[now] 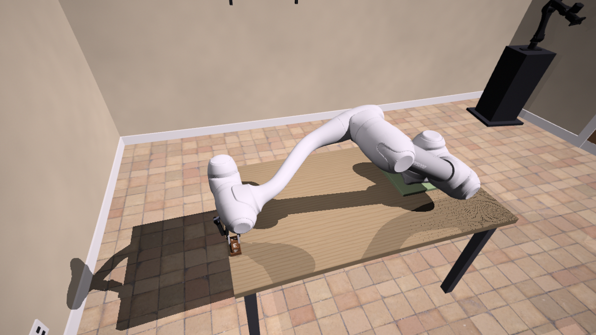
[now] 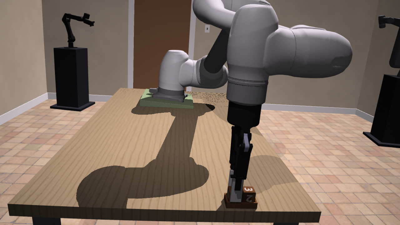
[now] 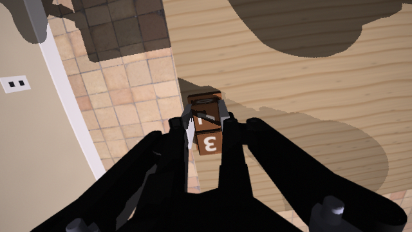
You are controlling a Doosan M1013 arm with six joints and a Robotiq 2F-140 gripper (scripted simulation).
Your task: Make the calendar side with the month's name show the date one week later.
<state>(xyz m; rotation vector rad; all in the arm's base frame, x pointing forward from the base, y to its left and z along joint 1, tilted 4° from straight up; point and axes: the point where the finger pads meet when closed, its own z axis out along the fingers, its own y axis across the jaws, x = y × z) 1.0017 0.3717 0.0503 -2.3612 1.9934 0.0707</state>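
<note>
Right now the brown tray is 2 cm to the left of my hand and 4 cm below it.
</note>
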